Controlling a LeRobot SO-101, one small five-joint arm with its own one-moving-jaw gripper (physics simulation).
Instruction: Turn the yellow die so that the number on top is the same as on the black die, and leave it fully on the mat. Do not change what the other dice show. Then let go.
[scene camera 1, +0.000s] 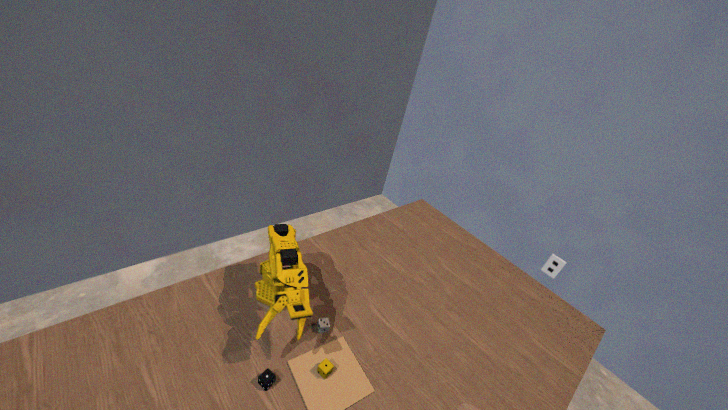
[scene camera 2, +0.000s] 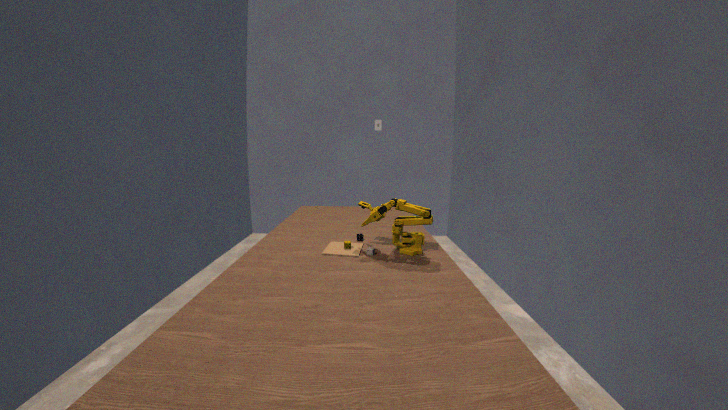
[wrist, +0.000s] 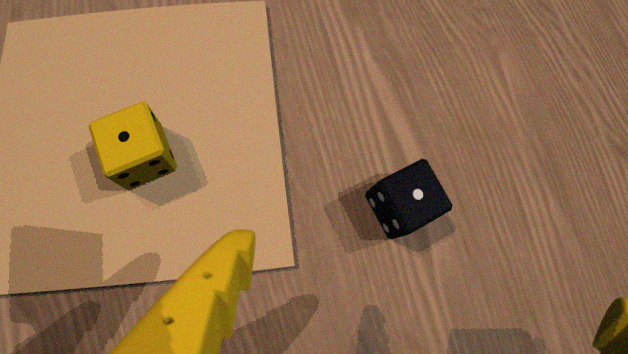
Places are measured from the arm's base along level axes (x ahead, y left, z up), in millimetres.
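Pixels of known places: hand at its tool point: (scene camera 1: 297, 337) (scene camera 2: 362, 225) (wrist: 253, 252); arm's base at its link origin: (scene camera 2: 404, 250).
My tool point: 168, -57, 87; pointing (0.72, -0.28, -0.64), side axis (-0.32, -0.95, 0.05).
Observation:
Ahead of a thing's pixels: the offset from my tool point to its top centre, as dx, dy, dz. Level surfaces: height alone.
The yellow die @[+59, +41, -58] (scene camera 1: 325, 368) (scene camera 2: 347, 244) (wrist: 131, 142) lies flat, fully on the tan mat @[+74, +46, -83] (scene camera 1: 351, 389) (scene camera 2: 333, 249) (wrist: 215, 60), with one pip on top. In the wrist view a side with four pips also shows. The black die @[+10, -68, -62] (scene camera 1: 266, 379) (scene camera 2: 359, 237) (wrist: 415, 200) lies on the table beside the mat, also with one pip on top. My gripper (scene camera 1: 279, 337) (scene camera 2: 361, 214) (wrist: 432, 267) is open and empty, raised above the table on the arm's side of the mat, apart from both dice.
A pale grey die @[-32, +98, -62] (scene camera 1: 323, 324) (scene camera 2: 371, 251) stands on the table between the mat and the arm base, near the fixed jaw in scene camera 1; its top number is too small to read surely. Walls stand beyond the table @[dz -87] (scene camera 1: 458, 285) (scene camera 2: 326, 325).

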